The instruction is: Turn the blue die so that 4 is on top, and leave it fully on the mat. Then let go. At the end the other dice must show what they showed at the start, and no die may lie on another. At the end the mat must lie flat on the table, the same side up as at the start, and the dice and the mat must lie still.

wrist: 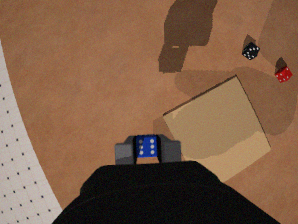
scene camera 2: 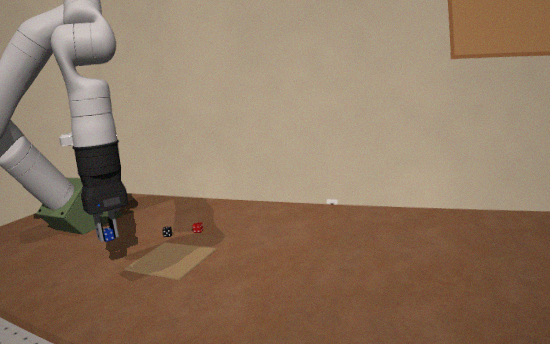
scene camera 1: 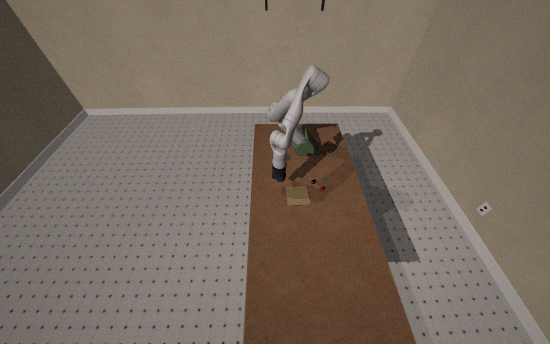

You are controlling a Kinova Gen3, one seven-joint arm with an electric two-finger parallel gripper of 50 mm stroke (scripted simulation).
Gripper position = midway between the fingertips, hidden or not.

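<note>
There is my gripper (scene camera 2: 108, 238), and I find it again at (wrist: 146, 145). I can also see a tan mat; the mat is at (scene camera 2: 174, 261), and at (wrist: 220, 130) too.
</note>
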